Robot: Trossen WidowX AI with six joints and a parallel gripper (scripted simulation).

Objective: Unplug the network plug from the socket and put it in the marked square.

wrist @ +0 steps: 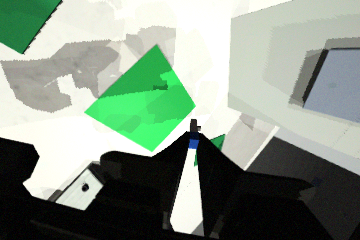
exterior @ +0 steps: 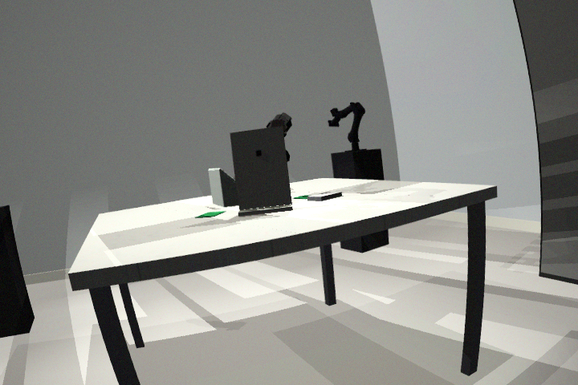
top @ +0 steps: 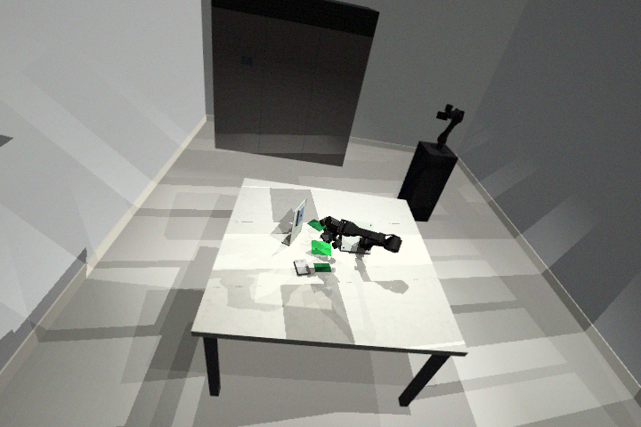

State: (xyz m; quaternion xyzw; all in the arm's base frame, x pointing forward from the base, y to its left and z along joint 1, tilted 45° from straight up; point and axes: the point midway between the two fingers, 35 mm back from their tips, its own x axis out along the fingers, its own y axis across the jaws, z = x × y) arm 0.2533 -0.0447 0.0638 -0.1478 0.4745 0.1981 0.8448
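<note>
The bright green square is 1 cm behind my gripper tip, 1 cm to the left of it and 9 cm below it. Round my gripper tip: flat grey device: 12 cm ahead, 18 cm to the left, 8 cm below; then upright socket panel: 16 cm ahead, 7 cm to the right, 3 cm above; then blue network plug: right at my gripper tip.
</note>
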